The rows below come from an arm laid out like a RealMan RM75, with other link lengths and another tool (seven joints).
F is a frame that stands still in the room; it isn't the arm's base.
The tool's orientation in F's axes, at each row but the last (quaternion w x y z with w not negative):
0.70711 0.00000 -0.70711 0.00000
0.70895 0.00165 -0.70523 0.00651
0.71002 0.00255 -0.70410 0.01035
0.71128 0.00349 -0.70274 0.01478
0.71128 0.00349 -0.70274 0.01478
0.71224 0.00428 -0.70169 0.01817
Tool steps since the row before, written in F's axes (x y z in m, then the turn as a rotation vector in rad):
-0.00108 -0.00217 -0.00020 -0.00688 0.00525 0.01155
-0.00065 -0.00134 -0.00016 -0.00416 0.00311 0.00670
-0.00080 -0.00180 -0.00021 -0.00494 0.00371 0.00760
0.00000 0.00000 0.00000 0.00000 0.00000 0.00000
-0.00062 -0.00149 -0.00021 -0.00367 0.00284 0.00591
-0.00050 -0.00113 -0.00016 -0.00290 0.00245 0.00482
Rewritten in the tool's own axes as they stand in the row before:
-0.00020 -0.00217 0.00108 0.01155 0.00525 0.00688
-0.00017 -0.00133 0.00066 0.00670 0.00311 0.00416
-0.00024 -0.00178 0.00083 0.00760 0.00372 0.00494
0.00000 0.00000 0.00000 0.00000 0.00000 0.00000
-0.00024 -0.00147 0.00066 0.00591 0.00284 0.00367
-0.00019 -0.00111 0.00053 0.00482 0.00245 0.00289

